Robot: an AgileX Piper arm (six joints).
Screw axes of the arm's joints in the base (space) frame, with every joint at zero. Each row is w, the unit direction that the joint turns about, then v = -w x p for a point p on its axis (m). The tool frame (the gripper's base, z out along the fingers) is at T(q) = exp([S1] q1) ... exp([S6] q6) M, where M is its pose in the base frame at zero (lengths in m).
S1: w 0 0 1 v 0.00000 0.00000 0.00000
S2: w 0 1 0 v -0.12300 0.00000 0.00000
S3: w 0 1 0 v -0.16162 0.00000 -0.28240
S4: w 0.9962 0 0.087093 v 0.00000 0.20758 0.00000
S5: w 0 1 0 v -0.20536 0.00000 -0.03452
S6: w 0.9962 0 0.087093 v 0.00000 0.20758 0.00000
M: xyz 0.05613 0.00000 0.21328 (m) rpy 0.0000 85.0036 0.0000 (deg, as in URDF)
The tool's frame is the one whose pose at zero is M.
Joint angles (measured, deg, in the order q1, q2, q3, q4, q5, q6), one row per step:
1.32 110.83 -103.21 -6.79 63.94 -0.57
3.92 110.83 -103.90 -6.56 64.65 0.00
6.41 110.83 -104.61 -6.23 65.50 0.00
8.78 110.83 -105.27 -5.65 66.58 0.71
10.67 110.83 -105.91 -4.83 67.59 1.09
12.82 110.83 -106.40 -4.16 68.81 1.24
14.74 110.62 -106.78 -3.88 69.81 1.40
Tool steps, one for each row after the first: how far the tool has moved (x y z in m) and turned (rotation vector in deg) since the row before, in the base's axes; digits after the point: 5 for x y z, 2 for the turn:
-0.00064 0.01951 0.00298 0.45 -0.02 1.99
-0.00169 0.01875 0.00298 0.31 0.16 2.39
-0.00288 0.01805 0.00255 0.80 0.46 1.60
-0.00307 0.01477 0.00247 0.90 0.49 1.45
-0.00441 0.01618 0.00163 0.57 0.85 1.92
-0.00499 0.01365 0.00281 0.24 0.47 1.71

